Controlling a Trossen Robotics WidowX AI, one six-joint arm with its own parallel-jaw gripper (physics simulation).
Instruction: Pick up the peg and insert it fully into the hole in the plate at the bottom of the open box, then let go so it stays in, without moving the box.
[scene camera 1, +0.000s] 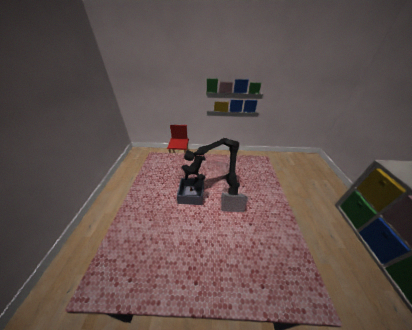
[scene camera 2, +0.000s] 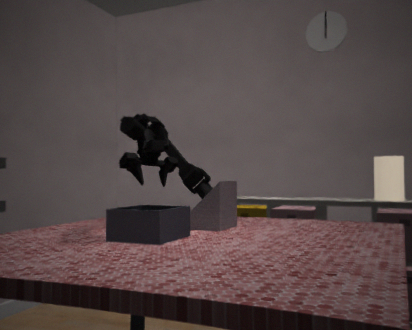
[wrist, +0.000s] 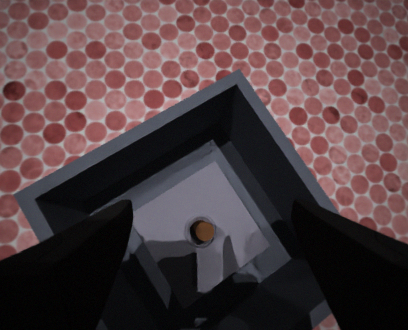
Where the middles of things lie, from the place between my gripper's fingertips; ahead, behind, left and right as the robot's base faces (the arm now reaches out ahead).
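Dark grey box (scene camera 2: 144, 224) at 20 mm to the right of my hand and 120 mm below it; pale plate (wrist: 192, 267) likewise 20 mm to the right of my hand, but 140 mm below it.
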